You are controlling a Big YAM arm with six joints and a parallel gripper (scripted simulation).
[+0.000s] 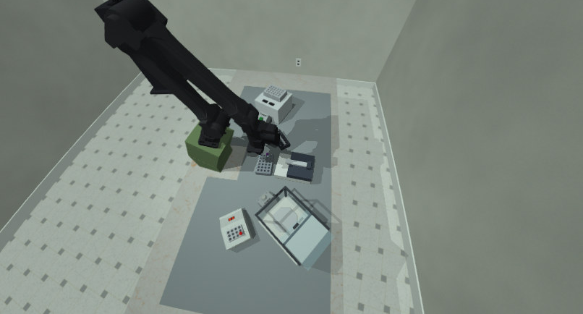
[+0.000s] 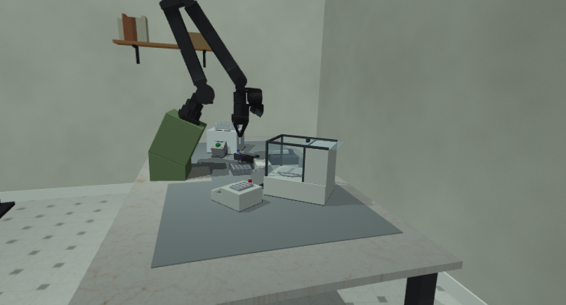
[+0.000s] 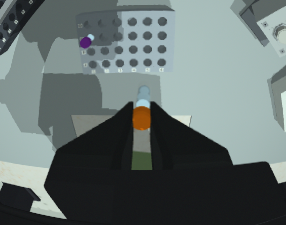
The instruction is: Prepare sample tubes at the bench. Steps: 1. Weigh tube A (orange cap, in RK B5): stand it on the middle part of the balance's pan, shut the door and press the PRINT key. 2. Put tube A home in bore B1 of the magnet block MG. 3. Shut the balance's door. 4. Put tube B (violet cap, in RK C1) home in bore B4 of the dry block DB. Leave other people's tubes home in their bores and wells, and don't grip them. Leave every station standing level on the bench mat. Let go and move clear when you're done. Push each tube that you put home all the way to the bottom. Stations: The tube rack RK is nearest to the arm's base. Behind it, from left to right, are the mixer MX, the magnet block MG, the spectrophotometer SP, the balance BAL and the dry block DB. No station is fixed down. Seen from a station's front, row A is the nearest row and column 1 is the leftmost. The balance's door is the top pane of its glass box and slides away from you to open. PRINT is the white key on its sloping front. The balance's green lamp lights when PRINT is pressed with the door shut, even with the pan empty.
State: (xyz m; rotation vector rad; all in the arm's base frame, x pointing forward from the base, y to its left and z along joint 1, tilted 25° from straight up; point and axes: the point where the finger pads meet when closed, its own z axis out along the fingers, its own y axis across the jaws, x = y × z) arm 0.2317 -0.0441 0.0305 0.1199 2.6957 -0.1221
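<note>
Now: the balance pan 29 cm to the right of my hand, 13 cm ahead of it and 10 cm below it. From my hand the other things lie so: spectrophotometer SP 18 cm ahead, 11 cm below, 1 cm to the right; tube B 15 cm below, 7 cm to the left, 2 cm ahead; tube rack RK 16 cm below, 2 cm to the left, 1 cm ahead.
</note>
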